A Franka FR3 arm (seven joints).
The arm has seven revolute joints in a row. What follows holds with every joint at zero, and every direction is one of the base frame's.
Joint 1 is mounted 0.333 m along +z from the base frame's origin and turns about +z.
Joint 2 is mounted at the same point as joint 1 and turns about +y.
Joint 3 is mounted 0.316 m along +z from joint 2 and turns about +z.
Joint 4 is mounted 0.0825 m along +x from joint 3 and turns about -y.
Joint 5 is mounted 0.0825 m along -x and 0.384 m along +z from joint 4 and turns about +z.
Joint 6 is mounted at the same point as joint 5 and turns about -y.
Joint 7 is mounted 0.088 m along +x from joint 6 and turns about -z.
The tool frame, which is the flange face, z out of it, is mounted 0.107 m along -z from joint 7; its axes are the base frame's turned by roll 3.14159, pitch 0 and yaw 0 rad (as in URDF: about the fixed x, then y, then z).
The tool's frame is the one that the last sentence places.
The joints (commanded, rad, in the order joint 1, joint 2, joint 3, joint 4, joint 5, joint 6, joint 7), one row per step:
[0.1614 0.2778 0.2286 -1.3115 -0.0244 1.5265 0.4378]
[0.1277 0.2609 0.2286 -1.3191 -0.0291 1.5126 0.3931]
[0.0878 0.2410 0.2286 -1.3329 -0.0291 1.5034 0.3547]
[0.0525 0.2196 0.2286 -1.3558 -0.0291 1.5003 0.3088]
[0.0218 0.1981 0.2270 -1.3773 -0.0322 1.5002 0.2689]
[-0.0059 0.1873 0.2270 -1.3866 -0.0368 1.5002 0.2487]
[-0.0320 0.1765 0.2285 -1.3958 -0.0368 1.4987 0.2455]
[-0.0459 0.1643 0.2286 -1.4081 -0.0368 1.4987 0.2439]
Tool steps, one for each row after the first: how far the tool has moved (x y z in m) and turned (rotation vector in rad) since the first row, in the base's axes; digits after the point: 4 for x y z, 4 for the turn. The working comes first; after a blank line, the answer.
Tool pose at each row, in the base's axes (x y z in m, rotation vector in rad; the steps are taken from these numbers as rounded here):
[0.5923 0.2180 0.5811 -3.1263 0.0859 0.1038]
[0.5935 0.1966 0.5868 -3.1338 0.0679 0.1057]
[0.5943 0.1722 0.5918 -3.1364 0.0690 0.1084]
[0.5933 0.1511 0.5938 3.1385 -0.0507 -0.1138]
[0.5916 0.1318 0.5966 3.1333 -0.0376 -0.1113]
[0.5919 0.1150 0.5987 3.1284 -0.0490 -0.1069]
[0.5912 0.1005 0.6007 3.1266 -0.0820 -0.1065]
[0.5889 0.0926 0.6022 3.1238 -0.1004 -0.1063]

[0.0012 -0.0214 0.0057 -0.0067 0.0012 0.0118]
[0.0020 -0.0458 0.0107 -0.0094 0.0029 0.0113]
[0.0010 -0.0669 0.0127 -0.0121 0.0063 0.0231]
[-0.0007 -0.0862 0.0155 -0.0173 0.0049 0.0315]
[-0.0004 -0.1030 0.0176 -0.0225 0.0024 0.0244]
[-0.0011 -0.1175 0.0196 -0.0243 0.0024 0.0033]
[-0.0034 -0.1254 0.0211 -0.0270 0.0024 -0.0084]

